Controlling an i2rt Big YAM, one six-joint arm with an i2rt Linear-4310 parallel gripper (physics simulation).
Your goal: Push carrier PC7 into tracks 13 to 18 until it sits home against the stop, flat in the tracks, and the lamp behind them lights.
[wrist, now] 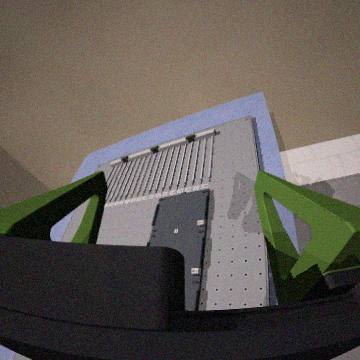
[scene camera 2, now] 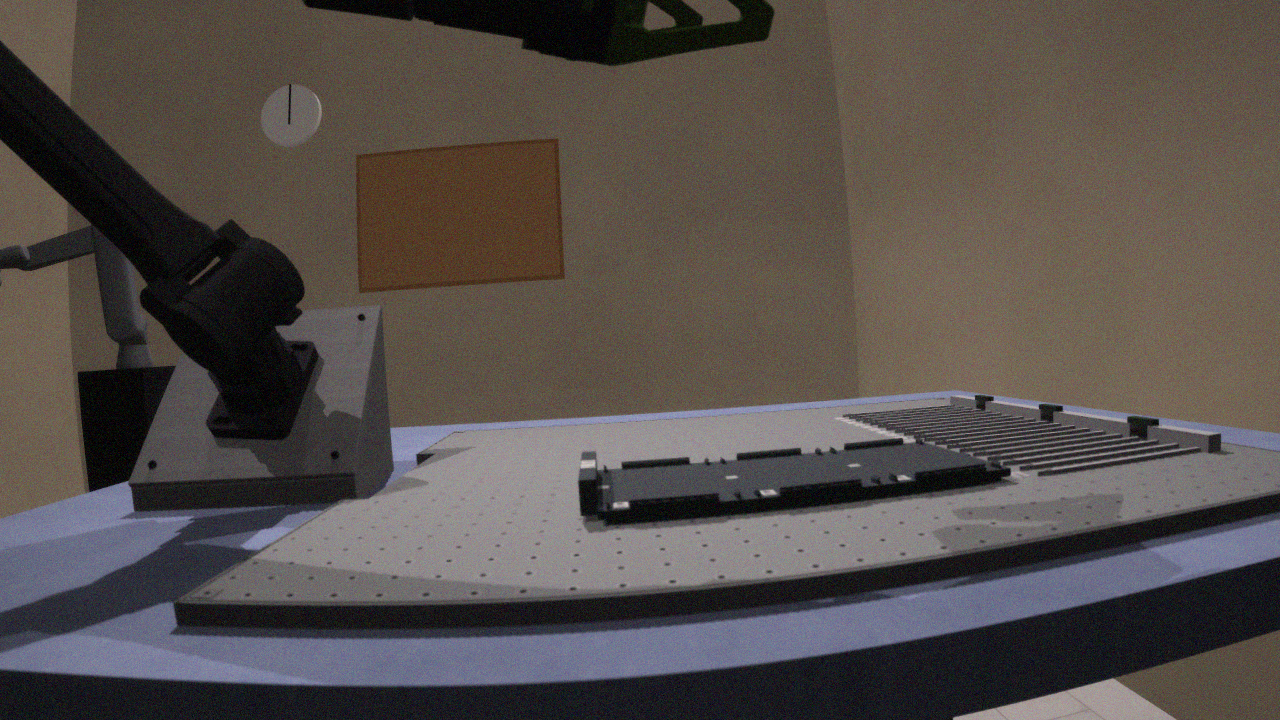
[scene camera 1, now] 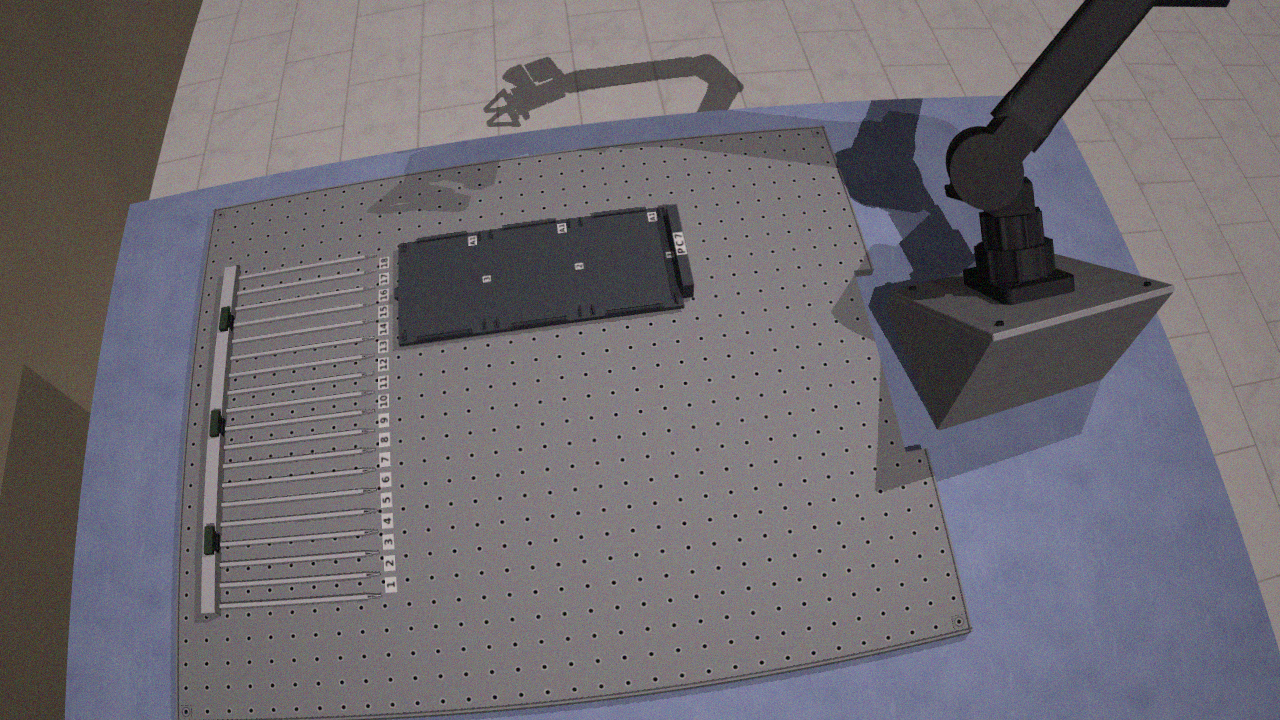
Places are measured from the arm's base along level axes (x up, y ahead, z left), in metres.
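Where they show: gripper, fingertip midpoint: (wrist: 180, 178) (scene camera 2: 730, 26); arm's base, link origin: (scene camera 2: 267, 392) (scene camera 1: 1017, 286).
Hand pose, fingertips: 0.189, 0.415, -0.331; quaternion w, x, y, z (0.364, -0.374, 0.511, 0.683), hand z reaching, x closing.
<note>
Things, the pixels of their top centre, and the offset from my fingertips, as dx, dy, dz. "spot": a spot on its surface instead. Level surfaces: height alone.
- Carrier PC7, top centre: (scene camera 2: 787, 448) (scene camera 1: 535, 261) (wrist: 166, 251) -0.251, +0.075, +0.169
- dark green lamp, surface spot: (scene camera 2: 1141, 417) (scene camera 1: 224, 317) (wrist: 189, 135) spot: -0.259, +0.448, +0.159
- perforated board, surface height: dx -0.281
- blue table, surface height: dx -0.294
Carrier PC7 (scene camera 1: 537, 286) (scene camera 2: 760, 480) (wrist: 175, 215), a dark flat slab, lies on the perforated board in front of tracks 13 to 18 (scene camera 1: 299, 297) (scene camera 2: 1109, 461), its front edge beside their number labels and outside the tracks. Its upright labelled end bar (scene camera 1: 682, 250) (scene camera 2: 588, 483) faces the arm base. The stop bar (scene camera 1: 219, 358) (scene camera 2: 1190, 439) (wrist: 172, 145) runs behind the tracks. The dark green lamp (scene camera 1: 224, 317) (scene camera 2: 1141, 425) (wrist: 190, 138) behind them shows no light. My green-fingered gripper (scene camera 2: 735, 16) (wrist: 180, 178) is open and empty, high above the board. Its body hides the carrier's near end in the wrist view.
The perforated board (scene camera 1: 626, 537) (scene camera 2: 501, 573) (wrist: 235, 275) lies on a blue table (scene camera 1: 1029, 555) (scene camera 2: 402, 653). Tracks 1 to 12 (scene camera 1: 295, 479) lie beside tracks 13 to 18, with two more dark green lamps (scene camera 1: 215, 422) (scene camera 1: 210, 540) at the stop bar. The arm's wedge base (scene camera 1: 1020, 358) (scene camera 2: 358, 402) stands at the board's opposite end.
</note>
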